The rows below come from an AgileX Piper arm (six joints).
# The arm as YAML. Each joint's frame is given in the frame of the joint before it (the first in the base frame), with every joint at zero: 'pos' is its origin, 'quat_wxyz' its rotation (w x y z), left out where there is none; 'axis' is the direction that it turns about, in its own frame. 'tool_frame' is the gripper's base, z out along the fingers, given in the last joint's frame.
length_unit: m
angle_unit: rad
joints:
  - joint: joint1
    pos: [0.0, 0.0, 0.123]
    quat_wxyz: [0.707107, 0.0, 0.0, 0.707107]
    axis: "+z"
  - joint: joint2
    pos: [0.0, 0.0, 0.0]
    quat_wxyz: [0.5, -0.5, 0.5, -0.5]
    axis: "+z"
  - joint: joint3
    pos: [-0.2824, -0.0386, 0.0]
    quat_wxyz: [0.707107, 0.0, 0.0, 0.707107]
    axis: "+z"
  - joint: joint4
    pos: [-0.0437, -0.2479, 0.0]
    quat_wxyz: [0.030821, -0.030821, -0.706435, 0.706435]
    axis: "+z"
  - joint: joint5
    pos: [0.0, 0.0, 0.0]
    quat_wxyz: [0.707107, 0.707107, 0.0, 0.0]
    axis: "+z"
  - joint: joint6
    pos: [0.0, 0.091, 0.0]
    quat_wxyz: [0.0, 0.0, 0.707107, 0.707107]
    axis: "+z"
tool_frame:
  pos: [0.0, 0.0, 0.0]
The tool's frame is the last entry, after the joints.
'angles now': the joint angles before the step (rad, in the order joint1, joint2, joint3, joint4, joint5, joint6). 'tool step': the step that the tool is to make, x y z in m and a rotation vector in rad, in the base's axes. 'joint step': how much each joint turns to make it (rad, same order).
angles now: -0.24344 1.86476 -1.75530 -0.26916 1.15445 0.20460
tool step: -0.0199 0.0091 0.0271 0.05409 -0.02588 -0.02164
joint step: 0.00005 -0.07597 -0.00230 0.05590 0.06965 0.00670
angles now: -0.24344 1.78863 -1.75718 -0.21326 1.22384 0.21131
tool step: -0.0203 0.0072 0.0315 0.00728 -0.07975 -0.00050
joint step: -0.00001 -0.08650 -0.00045 0.02583 0.01168 0.00082
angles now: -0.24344 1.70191 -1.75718 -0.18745 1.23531 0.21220
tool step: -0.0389 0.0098 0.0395 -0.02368 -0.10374 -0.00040
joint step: -0.00001 -0.14487 0.03434 0.00191 0.00422 0.00000
